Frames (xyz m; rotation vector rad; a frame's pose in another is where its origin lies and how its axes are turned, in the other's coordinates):
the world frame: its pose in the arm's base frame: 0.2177 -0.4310 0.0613 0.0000 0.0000 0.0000
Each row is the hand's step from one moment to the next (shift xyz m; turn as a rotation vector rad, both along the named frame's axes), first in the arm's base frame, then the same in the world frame.
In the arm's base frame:
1: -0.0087 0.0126 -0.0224 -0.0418 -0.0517 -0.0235
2: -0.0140 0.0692 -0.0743 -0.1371 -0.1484 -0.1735
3: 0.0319 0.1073 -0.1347 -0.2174 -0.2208 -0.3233
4: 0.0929 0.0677 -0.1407 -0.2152 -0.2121 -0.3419
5: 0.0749 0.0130 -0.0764 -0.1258 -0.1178 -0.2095
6: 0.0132 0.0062 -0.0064 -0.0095 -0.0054 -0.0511
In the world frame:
1: -0.0087 0.0126 -0.0224 -0.0418 -0.0517 -0.0235
2: -0.0140 0.0692 -0.0743 -0.1371 -0.1484 -0.1735
3: 0.0319 0.1073 -0.1347 -0.2174 -0.2208 -0.3233
4: 0.0929 0.0677 -0.1407 -0.2152 -0.2121 -0.3419
5: 0.0749 0.0130 -0.0764 -0.1258 -0.1178 -0.2095
6: 0.0132 0.0062 -0.0064 -0.0095 -0.0054 -0.0511

